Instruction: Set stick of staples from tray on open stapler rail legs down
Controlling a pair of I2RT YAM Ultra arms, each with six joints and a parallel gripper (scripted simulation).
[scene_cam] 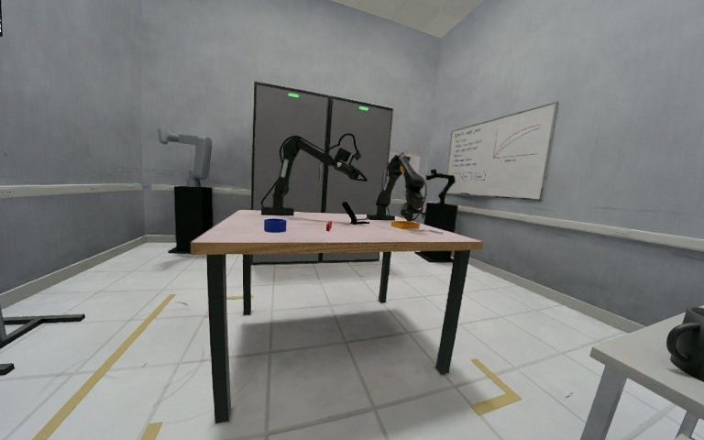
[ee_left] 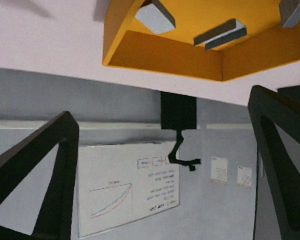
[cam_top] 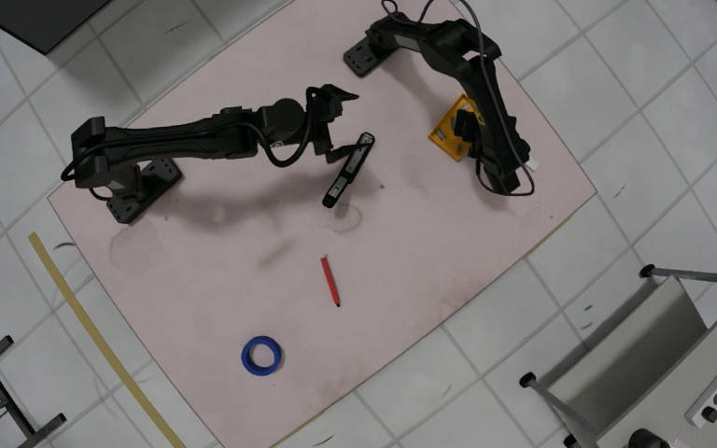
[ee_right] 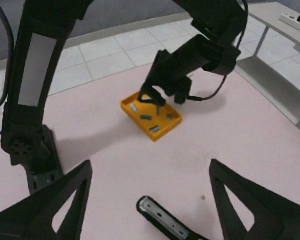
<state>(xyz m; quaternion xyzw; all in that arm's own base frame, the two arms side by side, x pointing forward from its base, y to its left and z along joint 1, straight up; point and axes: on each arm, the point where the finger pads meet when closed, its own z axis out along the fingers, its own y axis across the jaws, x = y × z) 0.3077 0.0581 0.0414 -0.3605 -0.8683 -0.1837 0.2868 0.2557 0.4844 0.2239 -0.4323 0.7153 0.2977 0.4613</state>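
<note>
The orange tray is 1 cm behind my left hand, 5 cm to the right of it and 5 cm below it. The rest, counted from my left hand: stapler lid 3 cm behind, 39 cm to the right, 2 cm above; then black stapler 5 cm behind, 35 cm to the right, 2 cm below; then white block 15 cm ahead, 6 cm to the left, 5 cm below.
</note>
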